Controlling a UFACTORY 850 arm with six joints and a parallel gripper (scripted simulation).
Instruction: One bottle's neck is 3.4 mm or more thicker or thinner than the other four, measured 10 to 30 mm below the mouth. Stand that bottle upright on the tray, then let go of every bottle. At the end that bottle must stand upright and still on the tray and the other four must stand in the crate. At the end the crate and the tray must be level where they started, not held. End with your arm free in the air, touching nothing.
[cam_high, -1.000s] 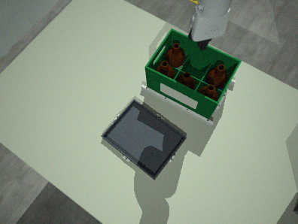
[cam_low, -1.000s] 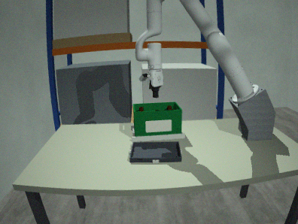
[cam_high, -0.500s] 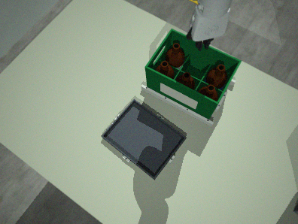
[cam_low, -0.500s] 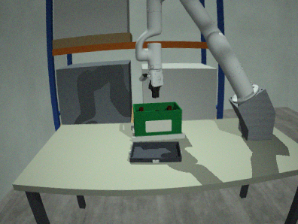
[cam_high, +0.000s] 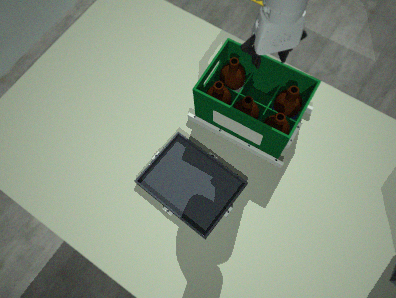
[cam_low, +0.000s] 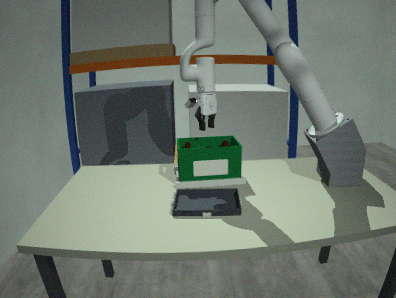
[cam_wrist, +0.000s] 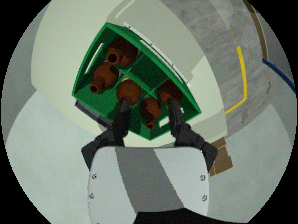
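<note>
My gripper is now 10 mm short of the green crate, 40 mm to the right of it and 160 mm above it. Also, from my hand: dark grey tray 90 mm ahead, 310 mm to the left, 230 mm below.
</note>
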